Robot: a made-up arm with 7 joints. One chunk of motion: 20 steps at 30 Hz.
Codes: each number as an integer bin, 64 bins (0 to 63) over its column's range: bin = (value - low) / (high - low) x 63, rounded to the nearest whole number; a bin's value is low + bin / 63 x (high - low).
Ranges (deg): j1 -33..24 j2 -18..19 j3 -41..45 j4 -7..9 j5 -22..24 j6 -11..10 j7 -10..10
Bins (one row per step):
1: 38 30 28 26 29 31 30
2: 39 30 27 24 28 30 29
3: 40 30 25 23 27 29 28
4: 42 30 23 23 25 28 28
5: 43 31 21 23 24 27 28
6: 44 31 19 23 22 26 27
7: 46 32 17 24 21 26 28
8: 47 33 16 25 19 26 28
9: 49 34 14 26 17 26 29
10: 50 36 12 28 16 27 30
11: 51 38 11 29 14 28 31
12: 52 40 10 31 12 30 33
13: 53 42 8 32 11 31 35
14: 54 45 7 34 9 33 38
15: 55 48 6 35 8 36 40
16: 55 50 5 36 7 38 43
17: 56 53 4 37 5 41 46
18: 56 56 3 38 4 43 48
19: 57 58 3 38 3 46 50
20: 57 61 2 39 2 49 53
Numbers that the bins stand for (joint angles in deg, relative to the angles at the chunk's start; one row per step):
1: 1.38 -0.38 -2.78 -0.40 -0.83 -0.67 -0.48
2: 2.29 -0.38 -4.14 -0.90 -1.56 -1.00 -0.79
3: 3.19 -0.38 -6.87 -1.16 -2.29 -1.33 -1.11
4: 5.00 -0.38 -9.60 -1.16 -3.75 -1.67 -1.11
5: 5.90 0.21 -12.33 -1.16 -4.48 -2.00 -1.11
6: 6.81 0.21 -15.06 -1.16 -5.94 -2.33 -1.43
7: 8.62 0.79 -17.79 -0.90 -6.67 -2.33 -1.11
8: 9.52 1.38 -19.16 -0.65 -8.13 -2.33 -1.11
9: 11.33 1.97 -21.89 -0.40 -9.59 -2.33 -0.79
10: 12.24 3.14 -24.62 0.11 -10.32 -2.00 -0.48
11: 13.14 4.32 -25.98 0.37 -11.78 -1.67 -0.16
12: 14.05 5.49 -27.35 0.87 -13.24 -1.00 0.48
13: 14.95 6.67 -30.08 1.13 -13.97 -0.67 1.11
14: 15.86 8.43 -31.44 1.63 -15.43 0.00 2.06
15: 16.76 10.19 -32.81 1.89 -16.16 1.00 2.70
16: 16.76 11.37 -34.17 2.14 -16.89 1.67 3.65
17: 17.67 13.13 -35.54 2.40 -18.35 2.67 4.60
18: 17.67 14.89 -36.90 2.65 -19.08 3.33 5.24
19: 18.57 16.06 -36.90 2.65 -19.81 4.33 5.87
20: 18.57 17.83 -38.27 2.90 -20.54 5.33 6.83

